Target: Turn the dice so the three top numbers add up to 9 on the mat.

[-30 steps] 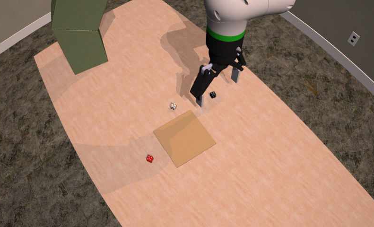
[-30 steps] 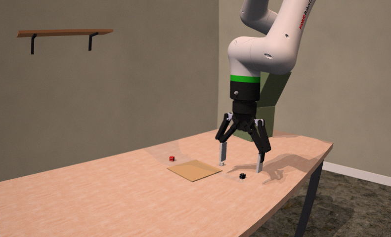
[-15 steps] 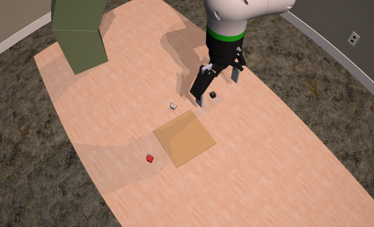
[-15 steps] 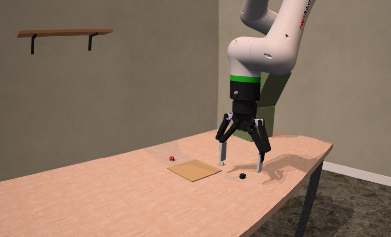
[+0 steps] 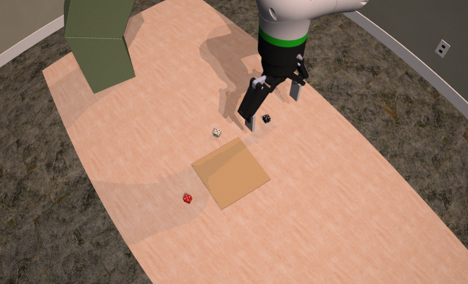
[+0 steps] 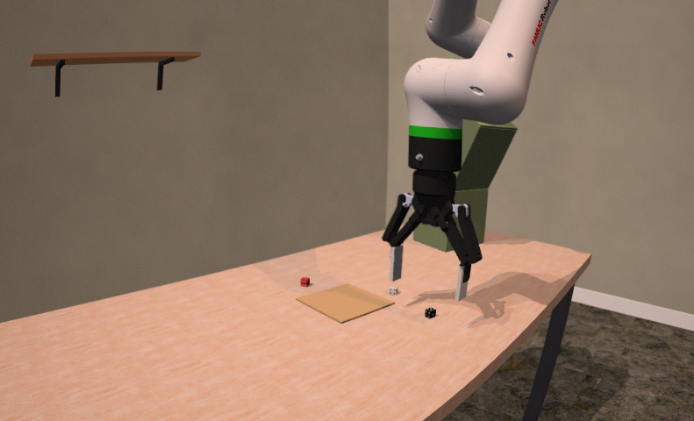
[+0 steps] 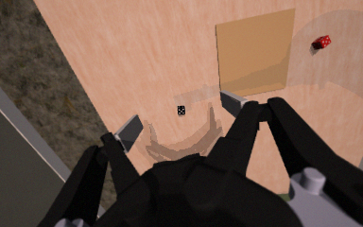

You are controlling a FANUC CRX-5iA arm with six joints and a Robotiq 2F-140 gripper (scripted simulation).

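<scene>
Right now my hand is 20 mm past the black die and 70 mm above it. The rest, counted from my hand: tan square mat (50 mm ahead, 160 mm to the right, 70 mm below); white die (60 mm behind, 130 mm to the right, 70 mm below); red die (60 mm ahead, 280 mm to the right, 70 mm below).
</scene>
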